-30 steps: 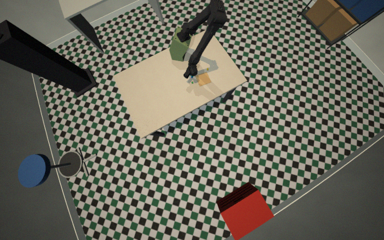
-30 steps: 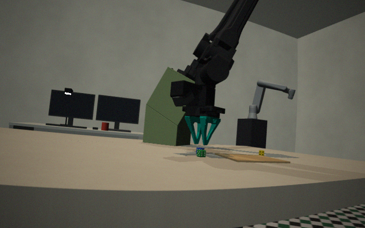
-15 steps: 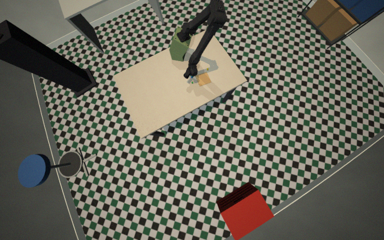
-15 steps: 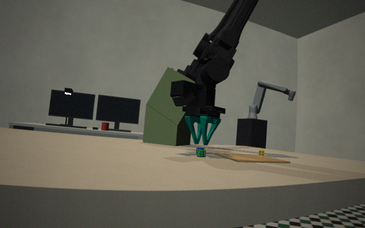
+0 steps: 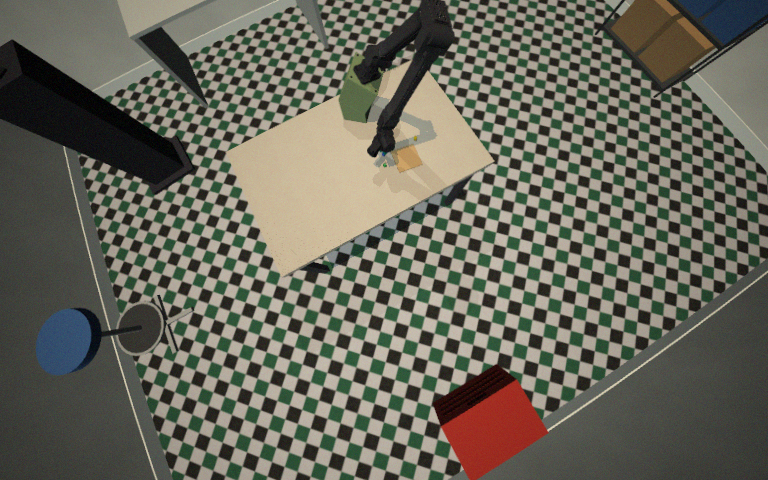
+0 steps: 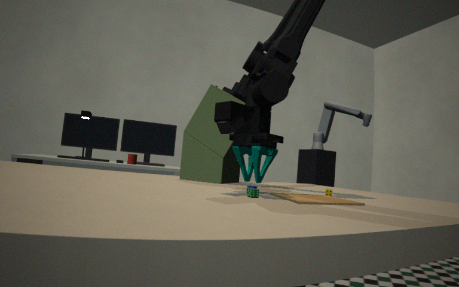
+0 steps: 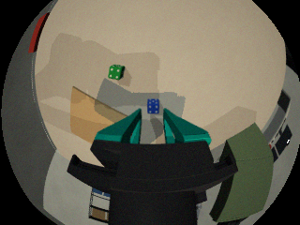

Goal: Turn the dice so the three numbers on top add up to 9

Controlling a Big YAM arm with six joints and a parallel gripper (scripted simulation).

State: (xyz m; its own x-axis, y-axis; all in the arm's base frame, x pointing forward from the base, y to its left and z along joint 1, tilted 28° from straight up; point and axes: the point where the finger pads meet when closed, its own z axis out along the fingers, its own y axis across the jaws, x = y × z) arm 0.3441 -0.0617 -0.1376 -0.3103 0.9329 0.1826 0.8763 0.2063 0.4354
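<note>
Right now my hand is 20 mm above the blue die. Also, from my hand: green die 60 mm ahead, 30 mm to the right, 20 mm below; yellow die 210 mm to the left, 20 mm below, 20 mm ahead; mat 90 mm to the left, 90 mm ahead, 30 mm below.
</note>
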